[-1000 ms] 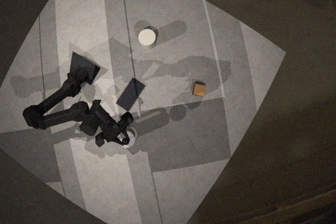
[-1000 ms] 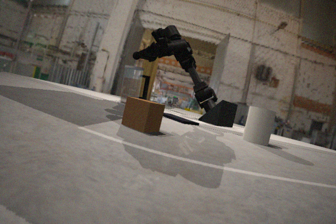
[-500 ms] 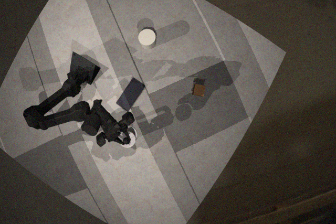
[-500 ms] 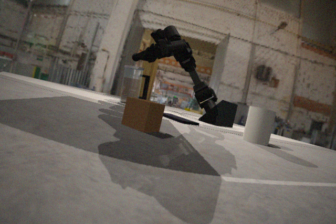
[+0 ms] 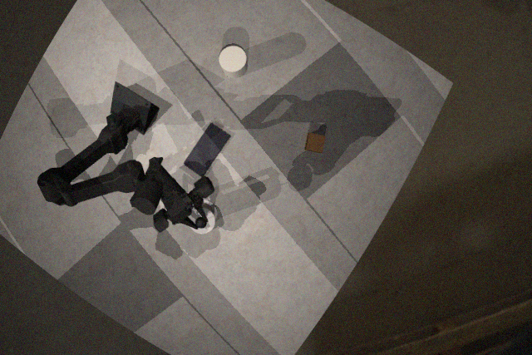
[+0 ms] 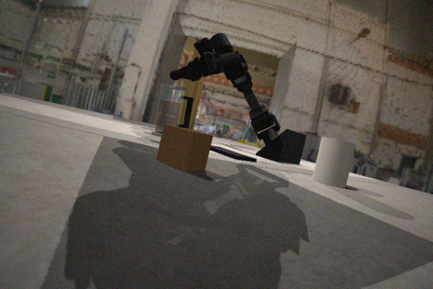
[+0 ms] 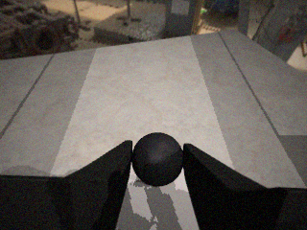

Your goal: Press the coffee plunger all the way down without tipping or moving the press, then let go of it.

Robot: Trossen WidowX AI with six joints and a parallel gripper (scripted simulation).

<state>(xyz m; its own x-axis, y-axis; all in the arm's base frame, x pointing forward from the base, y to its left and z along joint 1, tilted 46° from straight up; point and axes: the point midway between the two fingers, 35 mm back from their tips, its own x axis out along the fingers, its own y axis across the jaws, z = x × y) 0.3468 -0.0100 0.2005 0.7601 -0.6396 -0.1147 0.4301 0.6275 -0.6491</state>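
Right now the coffee press is 3 cm behind my gripper tip and 9 cm below it. Round my gripper tip: white cylinder: 15 cm behind, 45 cm to the left, 13 cm below.
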